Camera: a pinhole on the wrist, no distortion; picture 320 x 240 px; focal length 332.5 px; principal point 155.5 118.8 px. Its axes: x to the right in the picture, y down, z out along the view. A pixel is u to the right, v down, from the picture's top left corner.
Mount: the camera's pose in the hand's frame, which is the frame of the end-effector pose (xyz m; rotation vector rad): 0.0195 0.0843 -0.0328 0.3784 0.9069 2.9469
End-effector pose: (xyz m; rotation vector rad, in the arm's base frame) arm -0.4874 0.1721 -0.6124 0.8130 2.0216 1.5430
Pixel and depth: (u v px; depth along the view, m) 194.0 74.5 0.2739
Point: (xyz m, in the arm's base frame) -0.3621 0.3804 -0.3987
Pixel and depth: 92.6 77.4 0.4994
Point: -0.3715 0.6240 -0.3090
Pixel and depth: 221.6 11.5 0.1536
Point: -0.4216 0.2784 -0.4249
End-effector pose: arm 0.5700 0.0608 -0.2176 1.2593 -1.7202 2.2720
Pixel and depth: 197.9 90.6 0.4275
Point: 0.5319 -0.3524 -0.4391
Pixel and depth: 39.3 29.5 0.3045
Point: 0.3781 -0.2575 -0.3370
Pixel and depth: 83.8 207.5 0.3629
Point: 0.5228 -0.3351 -0.2413
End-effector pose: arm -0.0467 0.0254 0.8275 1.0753 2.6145 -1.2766
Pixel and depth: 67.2 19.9 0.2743
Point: -0.0173 0.1482 0.4955
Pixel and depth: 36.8 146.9 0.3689
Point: -0.1414 0.0871 0.4181
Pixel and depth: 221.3 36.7 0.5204
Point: 0.1312 0.0170 0.2623
